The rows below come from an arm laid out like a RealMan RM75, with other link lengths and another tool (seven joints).
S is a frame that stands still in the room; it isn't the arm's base.
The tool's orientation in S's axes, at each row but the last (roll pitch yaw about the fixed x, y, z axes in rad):
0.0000 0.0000 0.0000
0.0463 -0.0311 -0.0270
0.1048 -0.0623 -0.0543
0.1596 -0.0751 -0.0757
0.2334 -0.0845 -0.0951
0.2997 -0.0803 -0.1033
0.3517 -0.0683 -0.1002
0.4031 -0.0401 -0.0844
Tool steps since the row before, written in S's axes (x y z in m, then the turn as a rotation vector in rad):
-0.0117 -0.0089 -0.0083 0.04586 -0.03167 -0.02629
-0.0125 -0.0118 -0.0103 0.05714 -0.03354 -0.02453
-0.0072 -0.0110 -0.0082 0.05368 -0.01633 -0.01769
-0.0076 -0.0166 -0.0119 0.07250 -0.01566 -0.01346
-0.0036 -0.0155 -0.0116 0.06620 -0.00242 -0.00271
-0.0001 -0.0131 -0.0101 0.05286 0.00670 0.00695
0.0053 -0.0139 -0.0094 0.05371 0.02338 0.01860
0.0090 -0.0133 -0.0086 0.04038 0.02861 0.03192
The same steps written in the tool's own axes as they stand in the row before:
-0.0117 -0.0089 -0.0083 0.04586 -0.03167 -0.02629
-0.0125 -0.0126 -0.0093 0.05723 -0.03317 -0.02481
-0.0071 -0.0121 -0.0065 0.05328 -0.01552 -0.01953
-0.0072 -0.0187 -0.0085 0.07226 -0.01301 -0.01708
-0.0031 -0.0180 -0.0074 0.06567 0.00186 -0.00895
0.0004 -0.0155 -0.0059 0.05228 0.01239 -0.00093
0.0060 -0.0159 -0.0046 0.05225 0.03207 0.00428
0.0097 -0.0150 -0.0034 0.03907 0.04127 0.01542

